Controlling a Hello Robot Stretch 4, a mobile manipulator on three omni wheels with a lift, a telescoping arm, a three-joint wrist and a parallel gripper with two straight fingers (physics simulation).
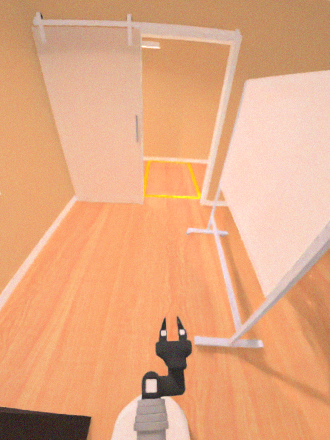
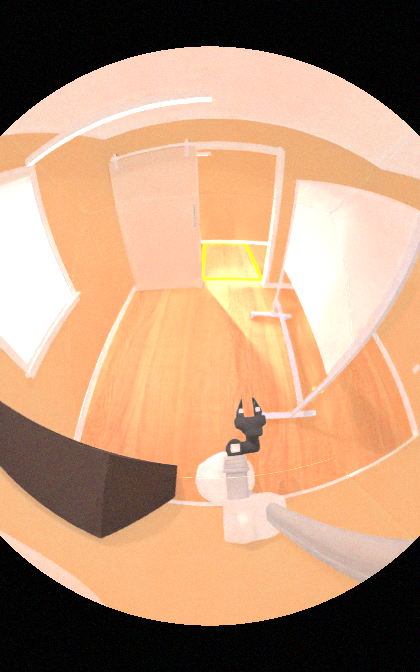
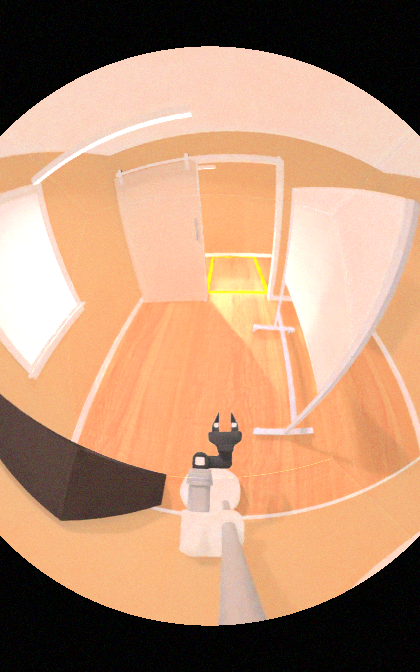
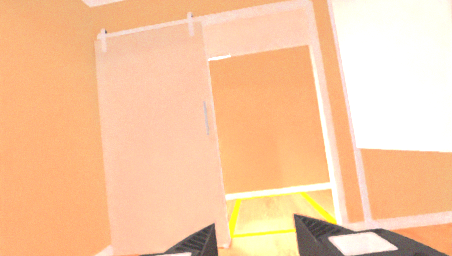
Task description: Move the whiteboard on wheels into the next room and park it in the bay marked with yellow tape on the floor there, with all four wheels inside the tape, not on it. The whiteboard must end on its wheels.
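Frame: origin at the robot's base, x ahead, y left, z up, level; centimetres.
Where they show: gripper, between the fingertips: [image 1: 171, 317] [image 4: 256, 238].
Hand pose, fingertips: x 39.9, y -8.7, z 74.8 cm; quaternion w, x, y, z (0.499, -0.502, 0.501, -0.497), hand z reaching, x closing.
Note:
Each offset is from my fingertips to the top centre of the thing. "spot": to the spot under its first point.
The whiteboard [image 1: 285, 175] [image 2: 350, 260] [image 3: 345, 270] [image 4: 400, 75] stands upright at the right, its long side running toward the doorway. Its near foot {spot: dz -65.2, dx +4.8, dy -48.2 cm} [image 1: 228, 342] [image 2: 295, 414] [image 3: 283, 431] lies to the right of my gripper, and its far foot {dz -67.5, dx +130.6, dy -64.8 cm} [image 1: 207, 231] is close to the doorway wall. The wheels are too small to make out. The yellow tape [image 1: 172, 197] [image 2: 232, 279] [image 3: 237, 292] [image 4: 262, 233] outlines a bay on the floor beyond the doorway. My gripper [image 1: 172, 321] [image 2: 247, 401] [image 3: 225, 416] [image 4: 256, 238] is open and empty, apart from the whiteboard.
A sliding door [image 1: 100, 115] [image 2: 160, 220] [image 3: 165, 240] [image 4: 155, 140] hangs left of the opening. The right door post [image 1: 221, 120] [image 2: 277, 210] stands between the opening and the whiteboard. A dark box-shaped piece {spot: dz -8.4, dx -31.4, dy +45.3 cm} [image 1: 40, 425] [image 2: 140, 485] [image 3: 115, 487] is at the near left.

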